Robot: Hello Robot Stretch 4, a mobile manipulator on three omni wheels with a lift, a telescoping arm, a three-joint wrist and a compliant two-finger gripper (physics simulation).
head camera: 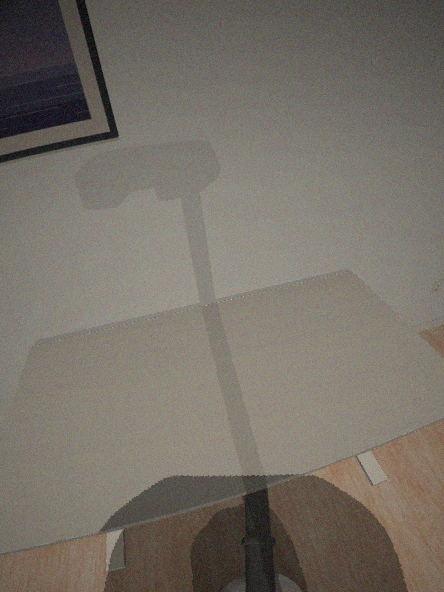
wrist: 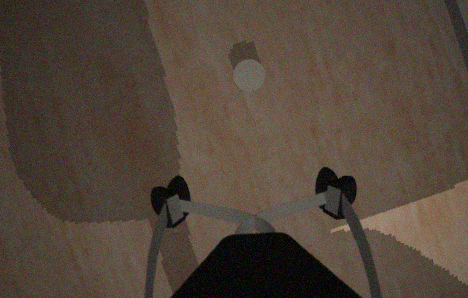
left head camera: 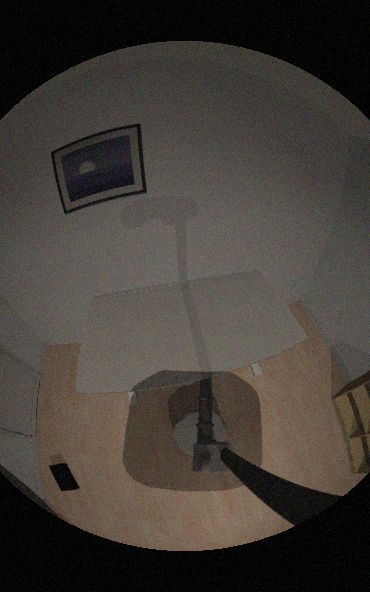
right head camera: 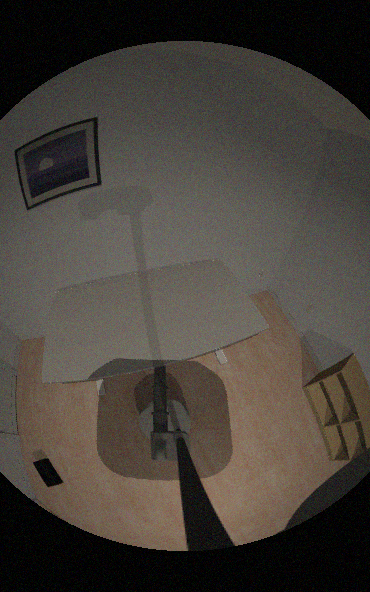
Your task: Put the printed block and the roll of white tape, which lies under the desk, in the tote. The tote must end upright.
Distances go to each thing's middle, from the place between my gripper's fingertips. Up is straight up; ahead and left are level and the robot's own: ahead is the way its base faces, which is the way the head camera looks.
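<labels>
There is the roll of white tape (wrist: 249, 75). As I see it, the tape is 210 mm below my hand, and it is also 140 mm ahead of my hand and 10 mm to the right of it.
</labels>
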